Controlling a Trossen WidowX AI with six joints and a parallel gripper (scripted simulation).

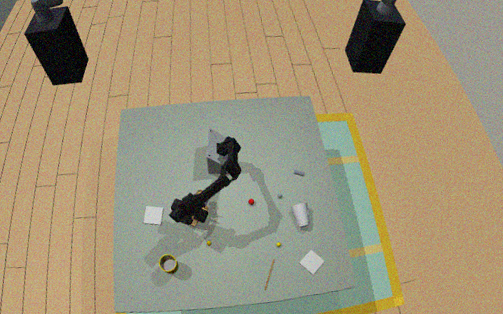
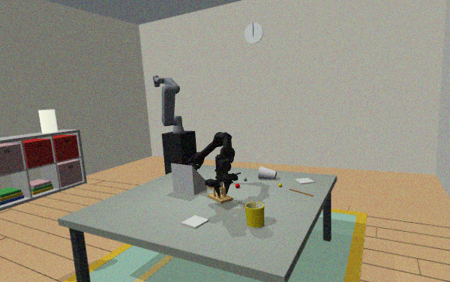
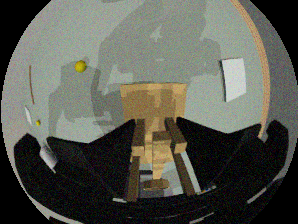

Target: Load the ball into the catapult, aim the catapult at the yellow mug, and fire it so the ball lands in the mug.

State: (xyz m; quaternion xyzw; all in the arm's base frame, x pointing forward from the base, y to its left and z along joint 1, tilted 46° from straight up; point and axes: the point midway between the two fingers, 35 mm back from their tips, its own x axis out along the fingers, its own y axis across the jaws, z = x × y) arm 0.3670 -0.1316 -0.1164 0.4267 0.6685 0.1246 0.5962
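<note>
Now: gripper tip 330 mm to the right of the red ball, 90 mm past it and 60 mm above it. Round my gripper tip: wooden stick 390 mm to the left, 320 mm ahead, 70 mm below; then yellow mug 260 mm ahead, 120 mm to the right, 50 mm below; then wooden catapult 60 mm behind, 50 mm to the left, 20 mm above.
</note>
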